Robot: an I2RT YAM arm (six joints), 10 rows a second.
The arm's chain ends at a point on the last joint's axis. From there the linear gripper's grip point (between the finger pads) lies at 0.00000 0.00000 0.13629 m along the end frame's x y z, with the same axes.
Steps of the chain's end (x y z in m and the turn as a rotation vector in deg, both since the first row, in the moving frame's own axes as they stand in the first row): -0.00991, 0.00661, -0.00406, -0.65, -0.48, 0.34; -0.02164, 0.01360, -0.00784, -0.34, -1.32, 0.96; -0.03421, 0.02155, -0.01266, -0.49, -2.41, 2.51; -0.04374, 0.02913, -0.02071, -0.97, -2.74, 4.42; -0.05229, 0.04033, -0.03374, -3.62, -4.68, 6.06; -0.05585, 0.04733, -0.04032, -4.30, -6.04, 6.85; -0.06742, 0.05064, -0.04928, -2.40, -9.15, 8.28; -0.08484, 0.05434, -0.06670, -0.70, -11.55, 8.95
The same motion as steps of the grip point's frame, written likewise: -0.01106, 0.00815, -0.00407, -0.65, -0.48, 0.34; -0.02479, 0.01438, -0.00788, -0.34, -1.32, 0.96; -0.03996, 0.02259, -0.01279, -0.49, -2.41, 2.51; -0.05034, 0.03118, -0.02089, -0.97, -2.74, 4.42; -0.06384, 0.04832, -0.03447, -3.62, -4.68, 6.06; -0.07075, 0.05665, -0.04146, -4.30, -6.04, 6.85; -0.08942, 0.05474, -0.05113, -2.40, -9.15, 8.28; -0.11215, 0.05385, -0.06946, -0.70, -11.55, 8.95
